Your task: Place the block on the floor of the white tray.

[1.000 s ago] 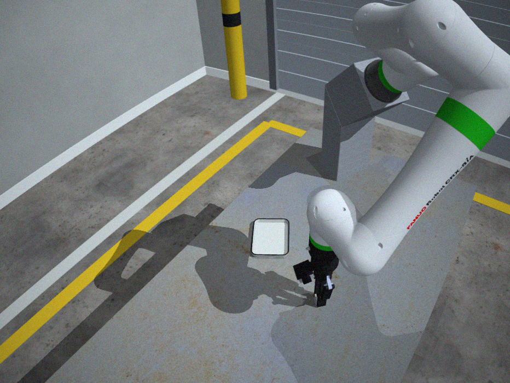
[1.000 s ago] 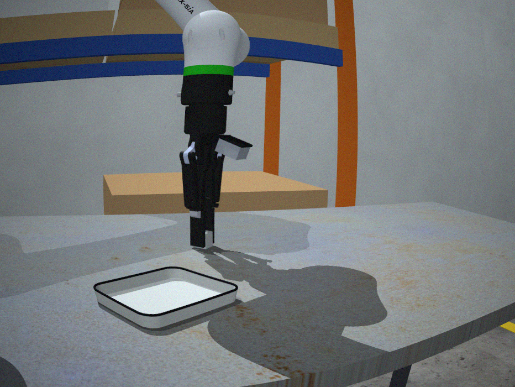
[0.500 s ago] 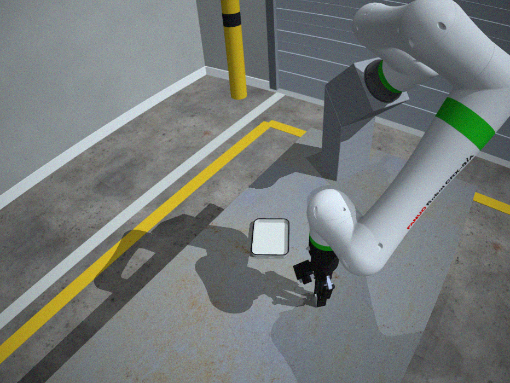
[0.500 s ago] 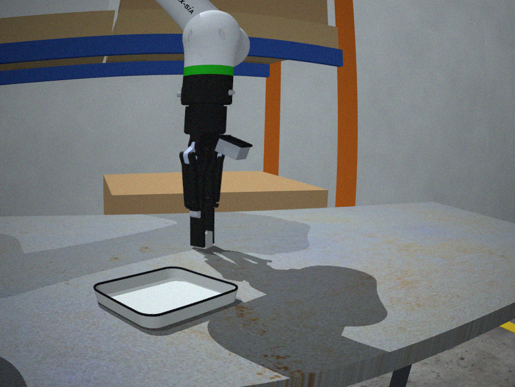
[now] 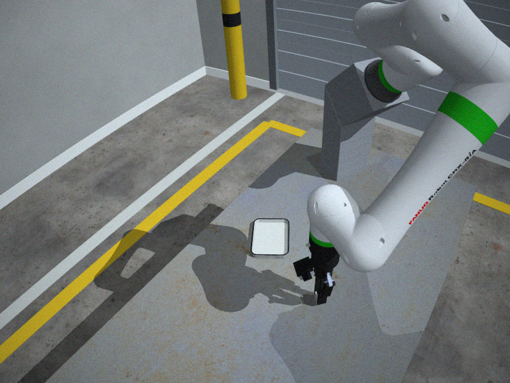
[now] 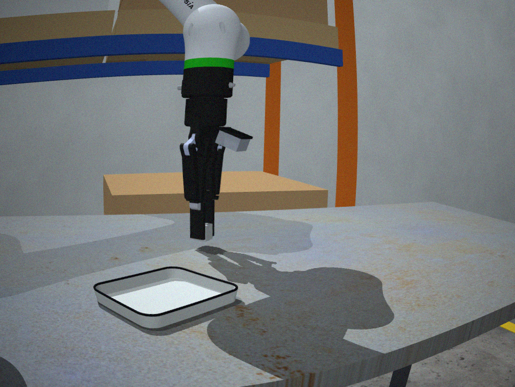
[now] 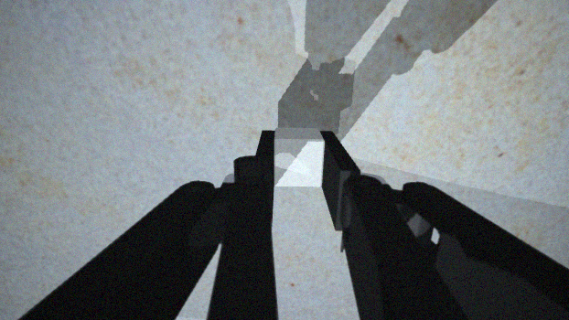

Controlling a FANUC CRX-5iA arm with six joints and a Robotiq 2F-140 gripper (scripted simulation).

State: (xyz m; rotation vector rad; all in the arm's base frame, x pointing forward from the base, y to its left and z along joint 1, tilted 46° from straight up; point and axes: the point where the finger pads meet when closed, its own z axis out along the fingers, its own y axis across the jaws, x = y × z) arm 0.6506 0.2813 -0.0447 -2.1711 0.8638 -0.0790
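The white tray is 290 mm to the right of my hand, 90 mm behind it and 40 mm below it. Round my hand: small block 20 mm below.
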